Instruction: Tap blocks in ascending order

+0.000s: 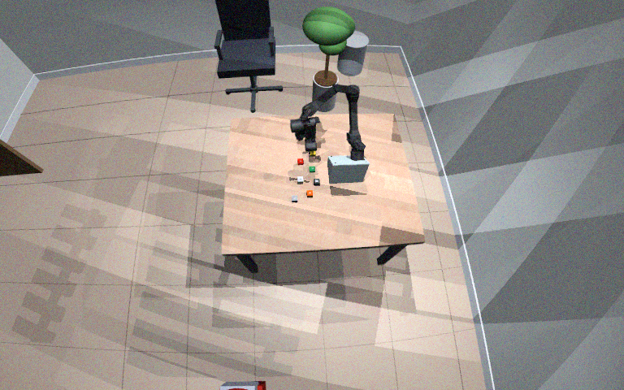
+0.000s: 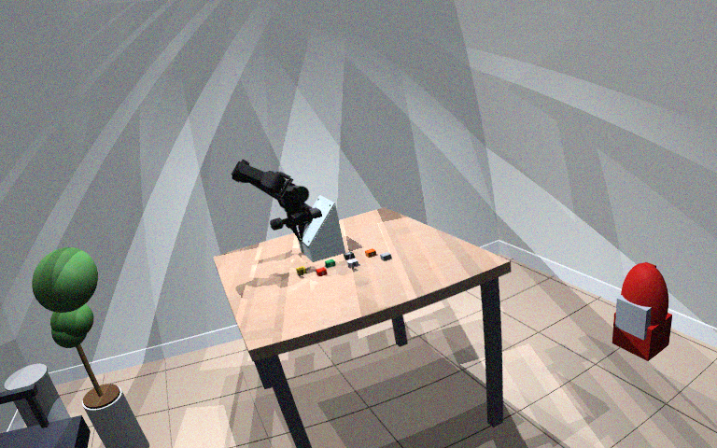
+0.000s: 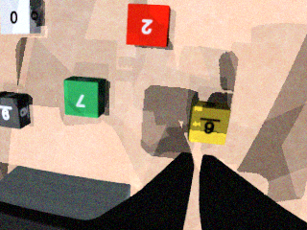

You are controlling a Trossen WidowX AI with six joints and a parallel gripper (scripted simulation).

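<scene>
Right now the yellow block is 3 cm behind my gripper tip, 2 cm to the right of it and 12 cm below it. Also, from my gripper tip: black block (1 cm behind, 18 cm to the left, 12 cm below); green block (9 cm to the left, 12 cm below); red block (6 cm ahead, 3 cm to the left, 12 cm below).
</scene>
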